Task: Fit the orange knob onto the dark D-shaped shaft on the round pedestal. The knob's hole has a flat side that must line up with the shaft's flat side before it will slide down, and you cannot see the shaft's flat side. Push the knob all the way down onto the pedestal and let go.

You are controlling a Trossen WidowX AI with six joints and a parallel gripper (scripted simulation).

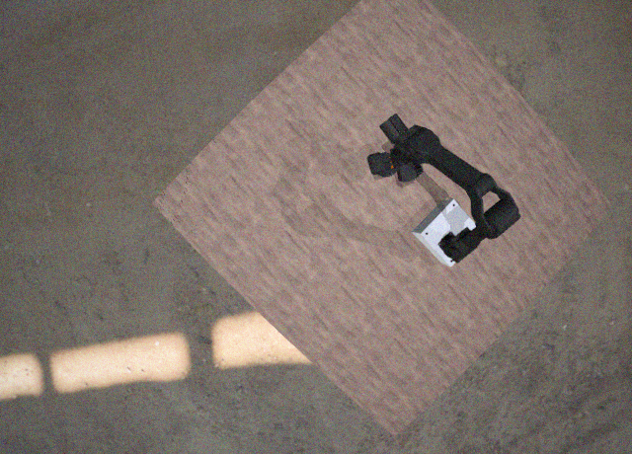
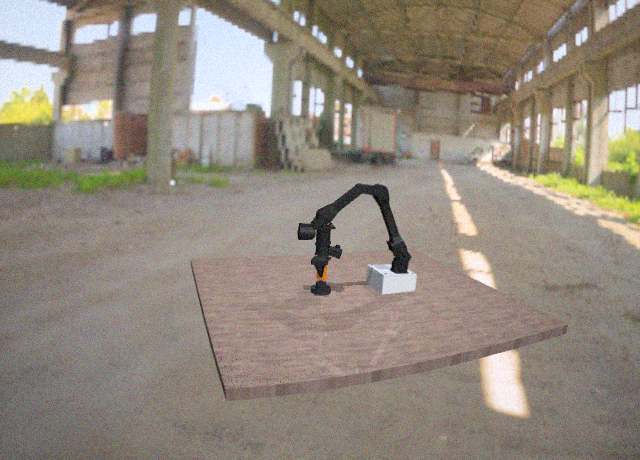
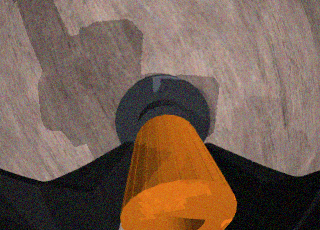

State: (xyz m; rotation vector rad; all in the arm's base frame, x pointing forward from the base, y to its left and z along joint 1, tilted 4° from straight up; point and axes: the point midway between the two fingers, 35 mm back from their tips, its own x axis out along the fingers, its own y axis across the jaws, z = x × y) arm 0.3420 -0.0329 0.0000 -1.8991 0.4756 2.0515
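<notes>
Right now my gripper tip is 2 cm below the orange knob. Also, from my gripper tip: dark round pedestal 4 cm below.
</notes>
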